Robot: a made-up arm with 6 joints.
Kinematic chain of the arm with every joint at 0, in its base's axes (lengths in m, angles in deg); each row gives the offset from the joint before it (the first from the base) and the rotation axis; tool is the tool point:
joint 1: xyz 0 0 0.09 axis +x
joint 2: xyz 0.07 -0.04 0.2 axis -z
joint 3: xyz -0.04 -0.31 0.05 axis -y
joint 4: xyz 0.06 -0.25 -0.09 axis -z
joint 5: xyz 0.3 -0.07 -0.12 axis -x
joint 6: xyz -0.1 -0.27 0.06 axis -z
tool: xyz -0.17 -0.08 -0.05
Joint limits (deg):
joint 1: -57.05..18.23
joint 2: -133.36..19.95
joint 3: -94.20..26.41
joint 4: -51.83..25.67
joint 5: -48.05..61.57
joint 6: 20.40..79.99
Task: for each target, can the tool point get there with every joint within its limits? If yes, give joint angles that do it. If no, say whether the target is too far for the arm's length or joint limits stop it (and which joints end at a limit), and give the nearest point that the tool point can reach.
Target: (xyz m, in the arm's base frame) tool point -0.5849 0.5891 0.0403
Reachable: no: joint limits stop it (at a limit: joint 2, joint 3, joint 4, joint 5, joint 6) | nearest point 0.2866 0.5869 0.0405 | short by 0.872 m
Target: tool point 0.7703 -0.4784 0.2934
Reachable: yes | joints -17.36 -53.12 15.96 11.60 -3.28 41.14
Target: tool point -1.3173 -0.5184 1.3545
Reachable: no: too far | nearest point -0.6016 -0.2924 0.8032 | short by 0.931 m
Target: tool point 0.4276 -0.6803 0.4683
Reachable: yes | joints -23.82 -39.83 -59.47 8.30 -9.11 61.26
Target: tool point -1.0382 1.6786 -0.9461
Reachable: no: too far | nearest point 0.3368 0.6533 -0.3132 | short by 1.828 m
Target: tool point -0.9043 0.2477 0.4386
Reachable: no: joint limits stop it (at a limit: joint 1, joint 2, joint 4, joint 5, joint 6) | nearest point -0.6303 -0.0800 0.8066 | short by 0.564 m
